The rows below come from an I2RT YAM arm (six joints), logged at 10 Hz.
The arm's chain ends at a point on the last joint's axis. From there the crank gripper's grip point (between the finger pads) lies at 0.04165 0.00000 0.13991 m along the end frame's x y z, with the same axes.
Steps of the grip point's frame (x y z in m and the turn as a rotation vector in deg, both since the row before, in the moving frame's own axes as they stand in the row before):
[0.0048 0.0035 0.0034 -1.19 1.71 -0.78]
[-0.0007 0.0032 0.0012 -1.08 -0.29 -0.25]
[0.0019 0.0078 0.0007 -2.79 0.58 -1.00]
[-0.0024 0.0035 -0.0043 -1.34 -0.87 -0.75]
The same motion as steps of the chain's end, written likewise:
[0.0006 0.0012 0.0047 -1.19 1.71 -0.78]
[0.0000 0.0007 0.0010 -1.08 -0.29 -0.25]
[0.0004 0.0017 0.0013 -2.79 0.58 -1.00]
[-0.0003 0.0008 -0.0049 -1.34 -0.87 -0.75]

